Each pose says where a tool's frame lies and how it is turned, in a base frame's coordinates. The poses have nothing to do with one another.
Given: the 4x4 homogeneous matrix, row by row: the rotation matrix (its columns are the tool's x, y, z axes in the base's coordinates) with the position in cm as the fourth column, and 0 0 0 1 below. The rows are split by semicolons.
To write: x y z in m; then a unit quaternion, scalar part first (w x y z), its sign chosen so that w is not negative. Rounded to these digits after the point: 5 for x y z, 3 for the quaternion.
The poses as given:
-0.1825, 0.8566, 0.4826, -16.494; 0.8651, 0.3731, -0.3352, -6.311; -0.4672, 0.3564, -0.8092, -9.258; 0, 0, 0, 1
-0.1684, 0.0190, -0.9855, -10.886; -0.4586, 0.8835, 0.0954, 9.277; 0.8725, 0.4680, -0.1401, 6.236; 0, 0, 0, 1
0.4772, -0.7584, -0.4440, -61.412; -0.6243, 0.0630, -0.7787, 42.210; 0.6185, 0.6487, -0.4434, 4.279; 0, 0, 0, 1
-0.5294, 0.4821, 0.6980, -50.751; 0.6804, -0.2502, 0.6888, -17.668; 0.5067, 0.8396, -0.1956, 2.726; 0, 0, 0, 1
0.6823, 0.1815, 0.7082, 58.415; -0.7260, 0.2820, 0.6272, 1.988; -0.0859, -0.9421, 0.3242, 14.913; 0, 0, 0, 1
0.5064, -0.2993, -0.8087, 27.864; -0.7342, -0.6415, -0.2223, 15.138; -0.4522, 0.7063, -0.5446, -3.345; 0, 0, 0, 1
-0.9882, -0.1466, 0.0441, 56.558; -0.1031, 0.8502, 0.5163, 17.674; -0.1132, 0.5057, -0.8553, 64.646; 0, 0, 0, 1
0.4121, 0.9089, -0.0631, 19.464; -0.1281, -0.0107, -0.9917, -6.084; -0.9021, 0.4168, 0.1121, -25.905; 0, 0, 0, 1
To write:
-0.16494, -0.06311, -0.09258, 0.309, 0.560, 0.769, 0.007
-0.10886, 0.09277, 0.06236, 0.627, 0.148, -0.740, -0.190
-0.61412, 0.42210, 0.04279, 0.524, 0.681, -0.507, 0.064
-0.50751, -0.17668, 0.02726, 0.079, 0.479, 0.607, 0.629
0.58415, 0.01988, 0.14913, 0.756, -0.519, 0.262, -0.300
0.27864, 0.15138, -0.03345, 0.283, 0.820, -0.315, -0.384
0.56558, 0.17674, 0.64646, 0.041, -0.065, 0.961, 0.266
0.19464, -0.06084, -0.25905, 0.615, 0.572, 0.341, -0.422

